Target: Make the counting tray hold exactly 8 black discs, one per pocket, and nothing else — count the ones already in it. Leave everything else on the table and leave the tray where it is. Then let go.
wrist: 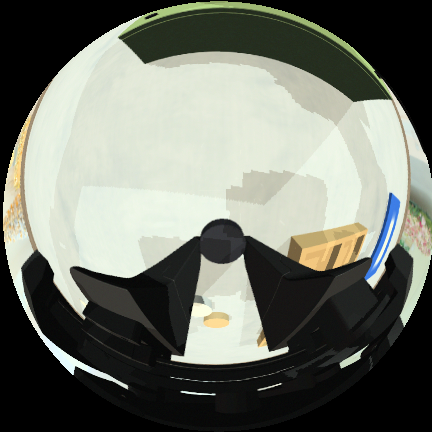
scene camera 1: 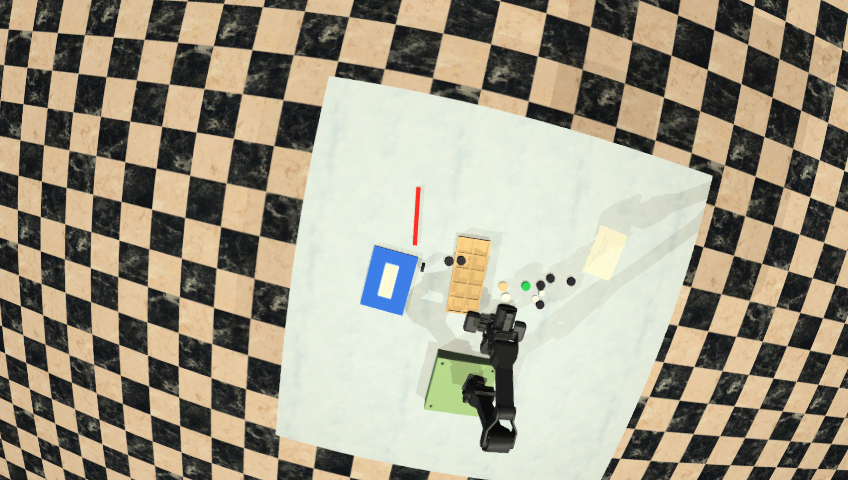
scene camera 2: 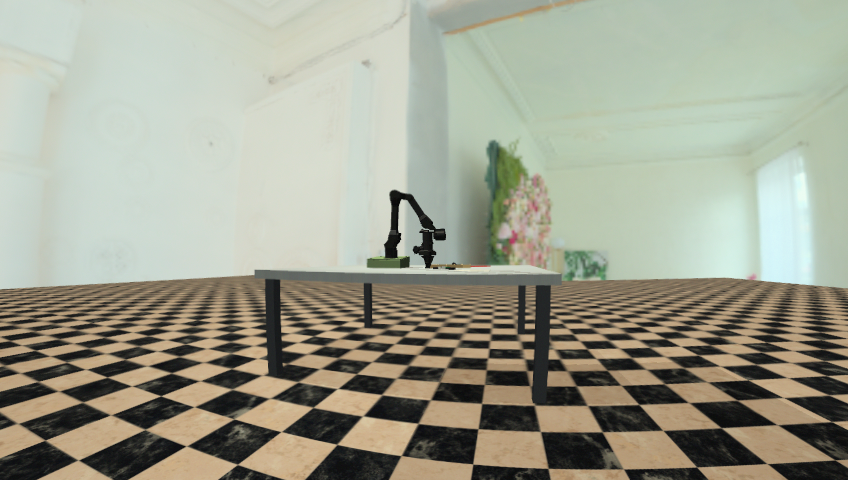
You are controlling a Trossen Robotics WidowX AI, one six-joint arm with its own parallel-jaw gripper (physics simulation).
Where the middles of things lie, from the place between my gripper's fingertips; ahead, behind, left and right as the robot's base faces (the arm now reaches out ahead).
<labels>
I see the tan counting tray (scene camera 1: 466, 285) 9 cm ahead of my hand, 13 cm to the left of it and 1 cm above it.
</labels>
